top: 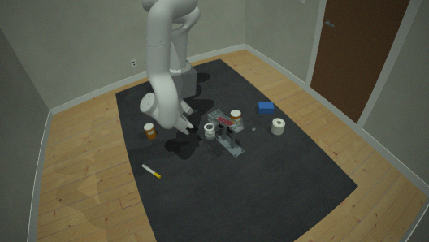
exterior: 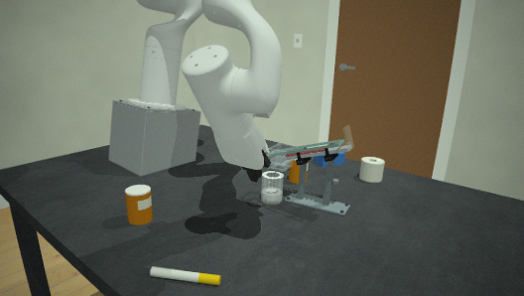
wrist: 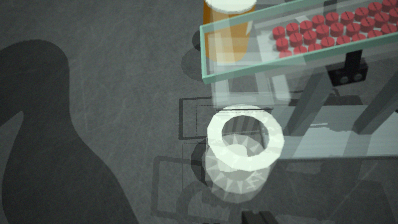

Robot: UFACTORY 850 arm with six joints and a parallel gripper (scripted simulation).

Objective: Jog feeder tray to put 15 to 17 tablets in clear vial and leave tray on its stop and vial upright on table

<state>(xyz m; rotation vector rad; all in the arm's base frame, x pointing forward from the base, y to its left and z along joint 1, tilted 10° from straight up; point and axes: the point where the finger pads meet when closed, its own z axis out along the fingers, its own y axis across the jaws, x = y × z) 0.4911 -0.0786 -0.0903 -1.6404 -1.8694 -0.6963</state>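
Right now my hand is 1 cm past the clear vial, 8 cm to the right of it and 6 cm above it. Round my hand: grey cube: 7 cm ahead, 30 cm to the left, 10 cm below; yellow marker: 8 cm ahead, 26 cm to the right, 10 cm below; white roll: 14 cm ahead, 42 cm to the left, 7 cm below.
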